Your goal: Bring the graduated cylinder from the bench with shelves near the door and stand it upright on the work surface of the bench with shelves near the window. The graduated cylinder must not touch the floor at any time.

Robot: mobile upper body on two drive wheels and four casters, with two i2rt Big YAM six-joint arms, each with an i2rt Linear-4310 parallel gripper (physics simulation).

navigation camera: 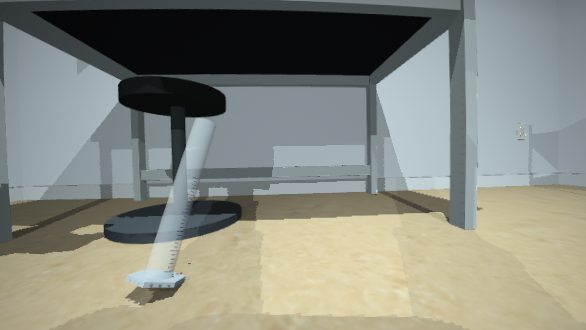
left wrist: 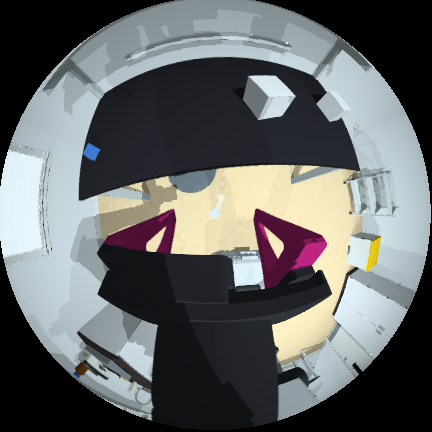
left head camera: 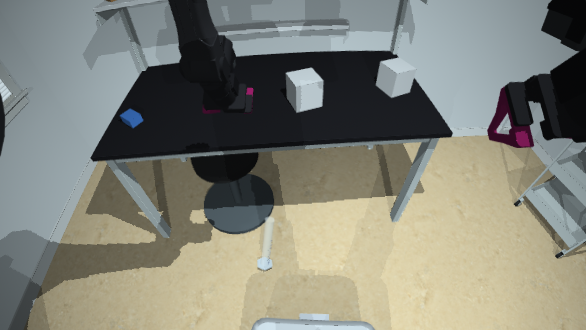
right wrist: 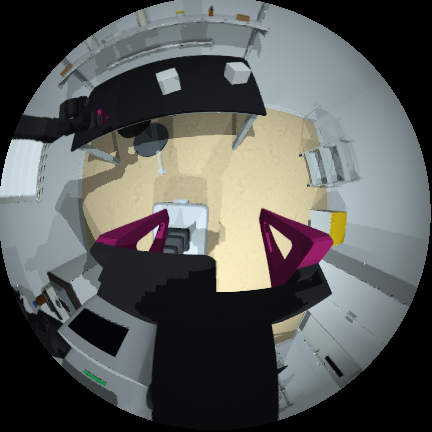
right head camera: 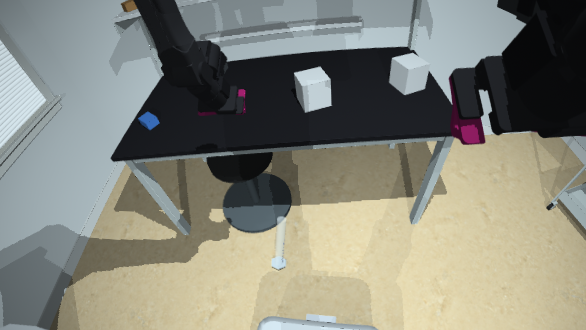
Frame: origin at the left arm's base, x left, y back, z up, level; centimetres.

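Where they show: left gripper, fingertip midpoint: [left wrist: 214, 213] [left head camera: 234, 109] [right wrist: 101, 119] [right head camera: 231, 111]; right gripper, fingertip midpoint: [left head camera: 520, 133] [right wrist: 213, 213] [right head camera: 492, 128].
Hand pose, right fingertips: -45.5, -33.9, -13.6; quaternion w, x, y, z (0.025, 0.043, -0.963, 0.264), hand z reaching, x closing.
Observation:
After its pixels a point has its place, as x, y, z.
The clear graduated cylinder [left head camera: 268, 240] {1.2, -70.6, -119.9} [right head camera: 280, 242] {1.6, -69.9, -121.5} [left wrist: 219, 204] {0.9, -72.2, -115.3} [right wrist: 160, 162] {0.8, -70.1, -122.0} [navigation camera: 172, 215] {2.4, -67.4, -128.1} is outside both grippers, below the bench top and in front of the stool. It is tilted, with its pale base down at the floor or just above it; contact is unclear. My left gripper [left head camera: 230, 102] {3.2, -68.8, -38.1} [right head camera: 223, 103] {3.2, -68.8, -38.1} [left wrist: 214, 213] {3.2, -68.8, -38.1} [right wrist: 101, 119] {3.2, -68.8, -38.1} is open and empty, high above the cylinder near the front of the black-topped bench [left head camera: 350, 120] {-34.4, -98.3, -64.8} [right head camera: 370, 117] {-39.1, -99.7, -64.8} [left wrist: 200, 125] {8.8, -98.3, -64.8} [right wrist: 200, 100] {-37.1, -95.6, -64.8}. My right gripper [left head camera: 520, 137] {-45.5, -33.9, -13.6} [right head camera: 469, 132] [right wrist: 213, 213] {-45.5, -33.9, -13.6} is open and empty, off the bench's right side.
Two white boxes [left head camera: 305, 91] {-15.6, -104.2, -55.1} [left head camera: 396, 77] {-55.6, -116.7, -53.9} and a blue block [left head camera: 131, 118] {60.4, -94.0, -60.8} are on the bench. A round stool [left head camera: 239, 204] {25.2, -103.2, -137.9} [navigation camera: 172, 97] {20.0, -94.0, -97.7} stands partly under it. A wire-frame cart [right wrist: 332, 165] {-193.6, -92.9, -101.2} stands at the right. The robot's pale base [right wrist: 200, 225] {-42.5, -13.5, -115.0} is in front.

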